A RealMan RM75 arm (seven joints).
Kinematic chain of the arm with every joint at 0, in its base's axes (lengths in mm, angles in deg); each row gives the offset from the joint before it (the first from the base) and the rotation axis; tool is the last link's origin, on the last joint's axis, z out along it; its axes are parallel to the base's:
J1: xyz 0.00 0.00 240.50 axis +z
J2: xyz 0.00 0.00 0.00 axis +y
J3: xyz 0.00 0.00 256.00 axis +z
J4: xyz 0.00 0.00 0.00 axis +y
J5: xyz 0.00 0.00 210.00 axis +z
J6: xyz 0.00 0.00 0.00 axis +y
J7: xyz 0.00 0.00 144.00 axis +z
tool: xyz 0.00 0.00 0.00
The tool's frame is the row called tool.
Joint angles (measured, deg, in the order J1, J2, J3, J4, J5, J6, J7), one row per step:
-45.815, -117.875, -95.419, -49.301, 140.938, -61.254, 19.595
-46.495, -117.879, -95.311, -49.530, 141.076, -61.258, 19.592
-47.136, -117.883, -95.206, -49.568, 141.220, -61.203, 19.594
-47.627, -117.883, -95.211, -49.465, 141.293, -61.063, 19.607
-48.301, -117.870, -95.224, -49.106, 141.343, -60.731, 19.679
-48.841, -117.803, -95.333, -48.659, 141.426, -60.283, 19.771
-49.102, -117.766, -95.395, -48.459, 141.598, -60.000, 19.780
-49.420, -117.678, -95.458, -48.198, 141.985, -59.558, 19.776
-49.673, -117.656, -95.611, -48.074, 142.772, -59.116, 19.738
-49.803, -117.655, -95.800, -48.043, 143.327, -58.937, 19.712
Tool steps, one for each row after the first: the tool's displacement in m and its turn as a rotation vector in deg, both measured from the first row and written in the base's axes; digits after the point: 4 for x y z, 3 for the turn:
0.0057, 0.0024, 0.0002, 0.035, 0.137, -0.961
0.0103, 0.0044, 0.0001, 0.050, 0.317, -1.745
0.0134, 0.0061, 0.0001, 0.142, 0.385, -2.232
0.0168, 0.0084, -0.0001, 0.294, 0.479, -2.803
0.0186, 0.0108, 0.0003, 0.607, 0.584, -3.193
0.0194, 0.0123, 0.0007, 0.862, 0.726, -3.422
0.0199, 0.0145, 0.0017, 1.301, 1.083, -3.769
0.0201, 0.0168, 0.0031, 1.860, 1.668, -4.203
0.0201, 0.0182, 0.0041, 2.197, 2.033, -4.415

